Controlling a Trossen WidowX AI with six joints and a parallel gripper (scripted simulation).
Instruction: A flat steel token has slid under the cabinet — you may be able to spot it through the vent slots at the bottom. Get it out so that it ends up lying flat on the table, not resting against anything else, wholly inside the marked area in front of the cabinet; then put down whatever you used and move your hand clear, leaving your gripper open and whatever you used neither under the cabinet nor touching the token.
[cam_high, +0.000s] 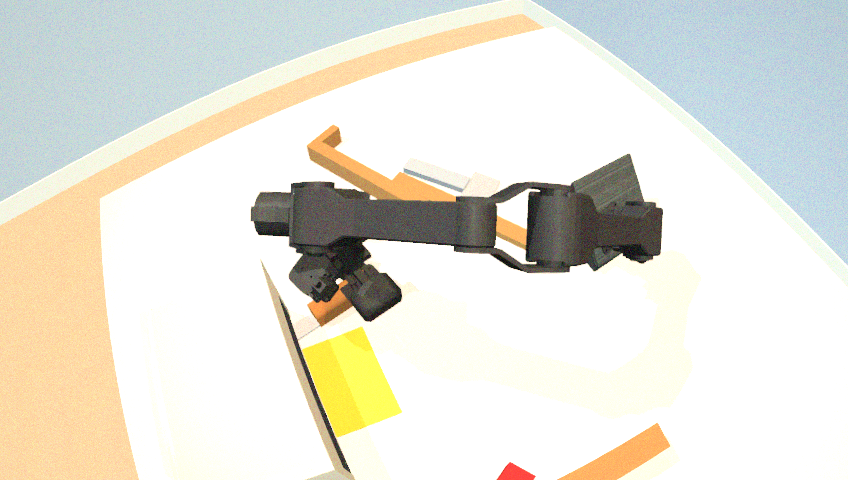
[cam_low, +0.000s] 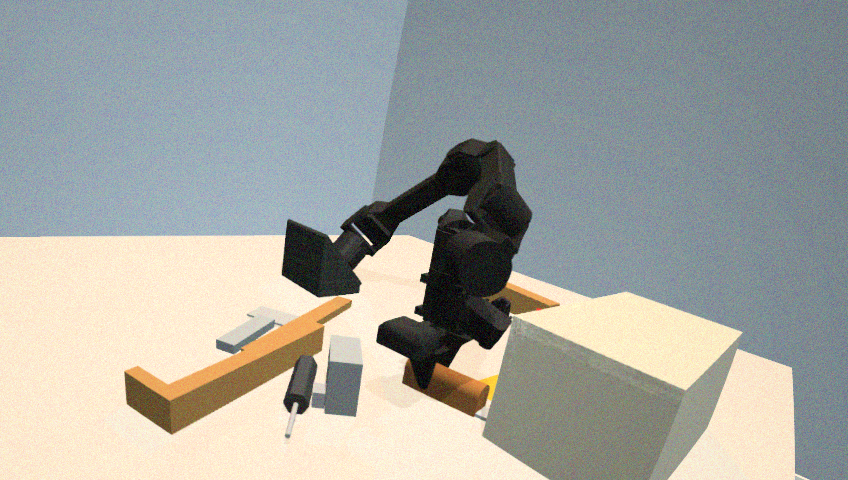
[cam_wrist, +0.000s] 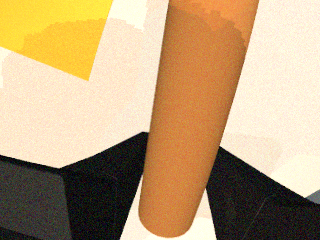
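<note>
My gripper tip is now 230 mm past the long orange bar and 20 mm to the left of it. Also, from my gripper tip: dark-handled pin tool 170 mm to the right, 50 mm behind; then small grey cube 140 mm to the right, 50 mm behind; then grey block 110 mm to the right, 50 mm behind, 30 mm above.
</note>
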